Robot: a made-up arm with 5 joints. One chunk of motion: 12 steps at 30 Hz.
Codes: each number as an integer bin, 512 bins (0 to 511) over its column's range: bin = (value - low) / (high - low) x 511, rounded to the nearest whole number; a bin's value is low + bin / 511 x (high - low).
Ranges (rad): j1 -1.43..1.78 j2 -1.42..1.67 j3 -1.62..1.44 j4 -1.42..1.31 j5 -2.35..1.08
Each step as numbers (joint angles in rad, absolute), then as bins.
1 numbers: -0.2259 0.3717 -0.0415 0.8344 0.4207
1 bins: 192 296 264 422 413
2 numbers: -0.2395 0.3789 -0.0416 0.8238 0.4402
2 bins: 190 297 264 420 416
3 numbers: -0.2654 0.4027 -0.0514 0.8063 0.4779
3 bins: 185 301 262 417 421
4 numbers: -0.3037 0.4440 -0.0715 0.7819 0.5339
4 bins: 179 308 259 412 430
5 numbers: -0.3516 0.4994 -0.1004 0.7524 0.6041
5 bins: 172 317 254 407 440
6 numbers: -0.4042 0.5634 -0.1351 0.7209 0.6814
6 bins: 163 328 248 401 452
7 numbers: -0.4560 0.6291 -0.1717 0.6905 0.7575
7 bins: 155 339 242 395 463
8 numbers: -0.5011 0.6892 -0.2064 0.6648 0.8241
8 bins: 148 349 236 390 473
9 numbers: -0.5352 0.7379 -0.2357 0.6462 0.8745
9 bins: 142 357 231 387 480
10 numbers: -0.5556 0.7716 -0.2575 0.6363 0.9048
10 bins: 139 362 228 385 485
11 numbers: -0.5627 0.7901 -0.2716 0.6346 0.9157
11 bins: 138 365 225 385 487
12 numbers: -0.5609 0.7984 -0.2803 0.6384 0.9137
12 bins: 138 367 224 385 486
